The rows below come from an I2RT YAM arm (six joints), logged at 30 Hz.
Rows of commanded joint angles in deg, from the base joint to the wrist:
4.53 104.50 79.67 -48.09 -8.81 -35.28
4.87 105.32 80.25 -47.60 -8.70 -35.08
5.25 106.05 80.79 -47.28 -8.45 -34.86
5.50 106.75 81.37 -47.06 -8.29 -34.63
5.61 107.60 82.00 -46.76 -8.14 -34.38
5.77 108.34 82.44 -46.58 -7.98 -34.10
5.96 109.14 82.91 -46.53 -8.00 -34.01
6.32 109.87 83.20 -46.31 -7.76 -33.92
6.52 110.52 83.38 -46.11 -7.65 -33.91
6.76 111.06 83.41 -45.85 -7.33 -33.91
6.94 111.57 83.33 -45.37 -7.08 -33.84
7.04 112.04 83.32 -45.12 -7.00 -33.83
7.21 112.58 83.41 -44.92 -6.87 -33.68
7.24 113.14 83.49 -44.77 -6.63 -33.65
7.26 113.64 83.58 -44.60 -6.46 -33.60
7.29 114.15 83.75 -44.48 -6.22 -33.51
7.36 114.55 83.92 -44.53 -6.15 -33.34
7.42 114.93 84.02 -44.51 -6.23 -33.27
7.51 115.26 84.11 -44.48 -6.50 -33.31
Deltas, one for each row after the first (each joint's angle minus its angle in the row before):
0.34 0.82 0.58 0.49 0.11 0.20
0.38 0.73 0.54 0.32 0.25 0.22
0.25 0.70 0.58 0.22 0.16 0.23
0.11 0.85 0.63 0.30 0.15 0.25
0.16 0.74 0.44 0.18 0.16 0.28
0.19 0.80 0.47 0.05 -0.02 0.09
0.36 0.73 0.29 0.22 0.24 0.09
0.20 0.65 0.18 0.20 0.11 0.01
0.24 0.54 0.03 0.26 0.32 0.00
0.18 0.51 -0.08 0.48 0.25 0.07
0.10 0.47 -0.01 0.25 0.08 0.01
0.17 0.54 0.09 0.20 0.13 0.15
0.03 0.56 0.08 0.15 0.24 0.03
0.02 0.50 0.09 0.17 0.17 0.05
0.03 0.51 0.17 0.12 0.24 0.09
0.07 0.40 0.17 -0.05 0.07 0.17
0.06 0.38 0.10 0.02 -0.08 0.07
0.09 0.33 0.09 0.03 -0.27 -0.04

